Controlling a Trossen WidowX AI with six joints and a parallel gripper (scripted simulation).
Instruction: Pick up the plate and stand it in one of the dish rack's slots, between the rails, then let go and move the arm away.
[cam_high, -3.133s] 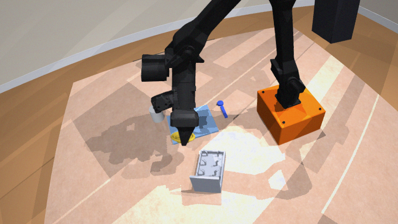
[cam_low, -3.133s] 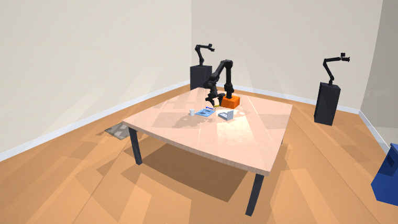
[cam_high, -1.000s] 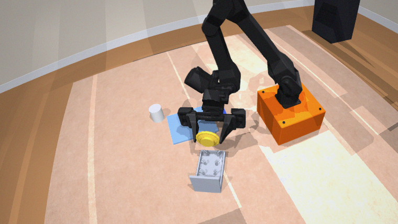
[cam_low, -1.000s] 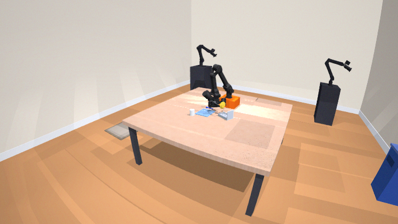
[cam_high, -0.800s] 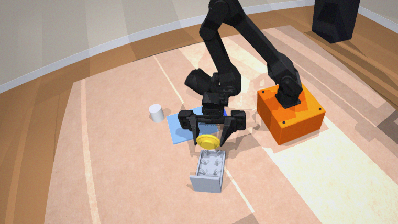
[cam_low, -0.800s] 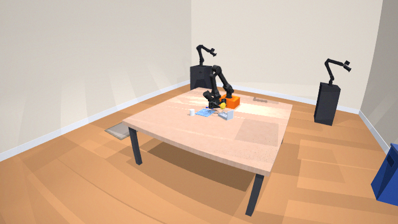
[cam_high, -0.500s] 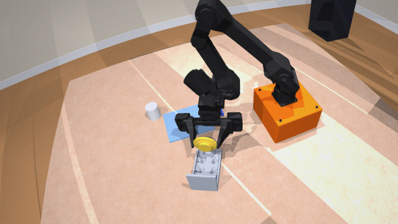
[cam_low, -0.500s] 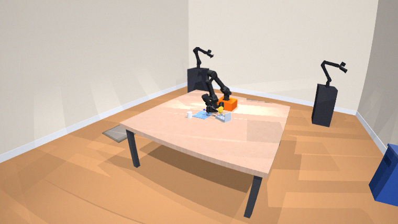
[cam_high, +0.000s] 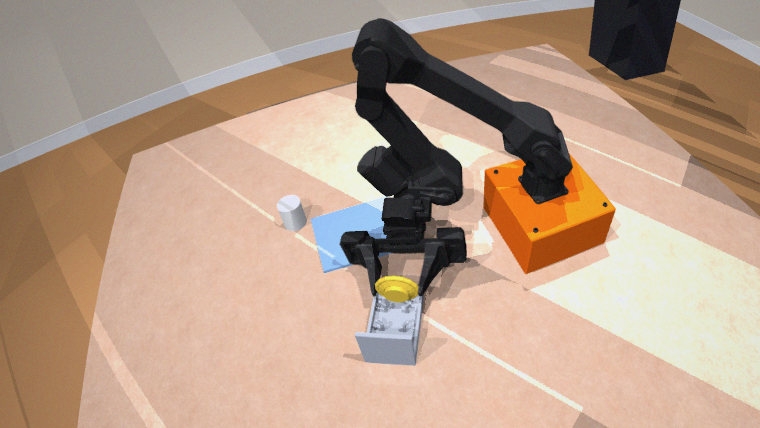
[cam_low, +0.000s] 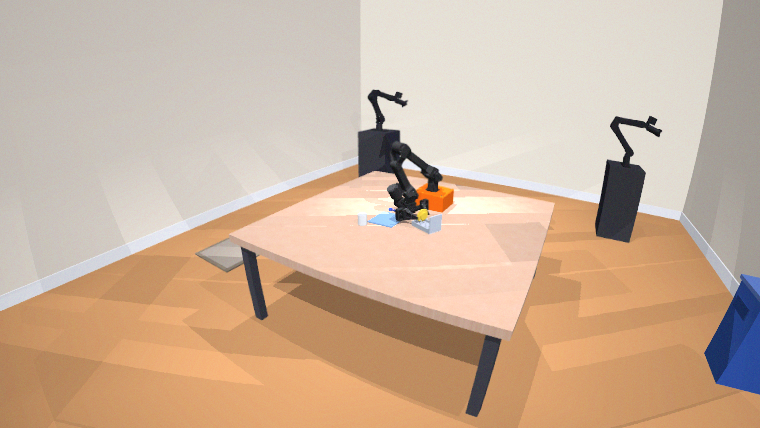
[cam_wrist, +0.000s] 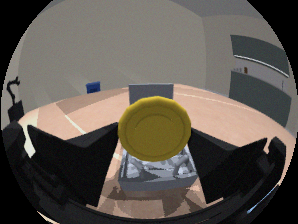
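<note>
The yellow plate is 10 mm to the right of my gripper tip. The rest, counted from my gripper tip: grey dish rack 30 mm below, 20 mm to the left, 10 mm ahead; blue spoon 210 mm to the right, 100 mm behind, 50 mm below; light blue mat 180 mm to the right, 50 mm below, 20 mm ahead.
</note>
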